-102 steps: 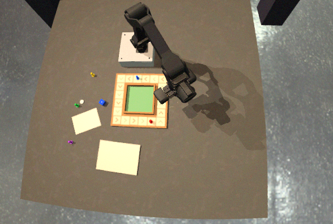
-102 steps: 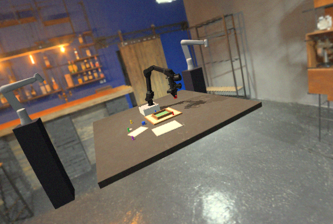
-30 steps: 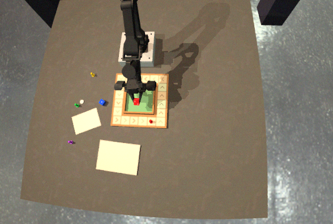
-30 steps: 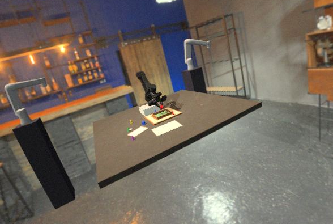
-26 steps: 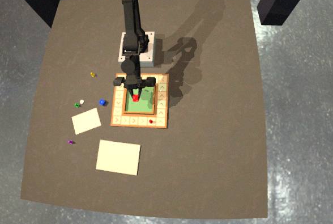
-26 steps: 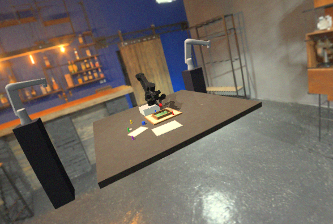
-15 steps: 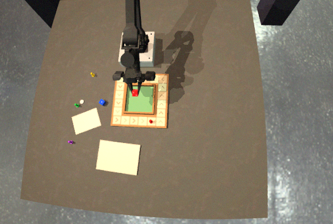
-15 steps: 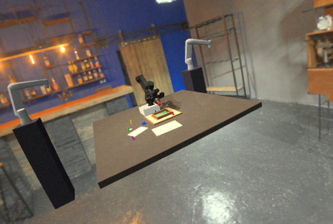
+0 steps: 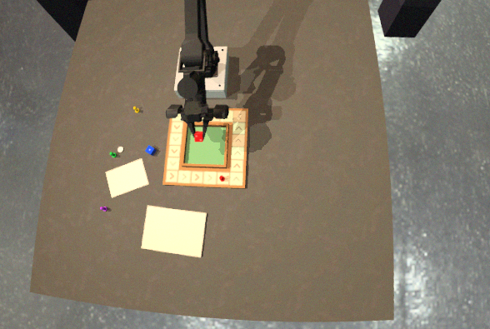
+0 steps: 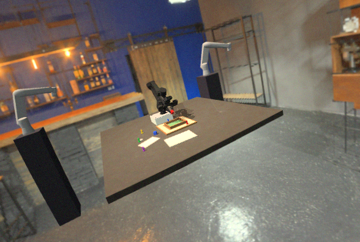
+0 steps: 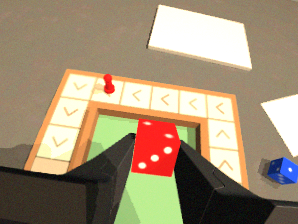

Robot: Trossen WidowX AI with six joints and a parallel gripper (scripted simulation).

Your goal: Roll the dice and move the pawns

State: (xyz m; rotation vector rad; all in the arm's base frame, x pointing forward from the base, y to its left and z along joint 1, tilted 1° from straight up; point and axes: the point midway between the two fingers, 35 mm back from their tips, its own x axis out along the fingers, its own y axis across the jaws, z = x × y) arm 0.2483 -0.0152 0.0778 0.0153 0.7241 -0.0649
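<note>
My gripper tip is now 120 mm short of the red pawn, 100 mm above it and 60 mm to the right of it. Also, from my gripper tip: yellow pawn 270 mm to the right, 160 mm behind, 110 mm below; then green tray 120 mm below; then blue pawn 120 mm behind, 100 mm below, 10 mm to the right.
</note>
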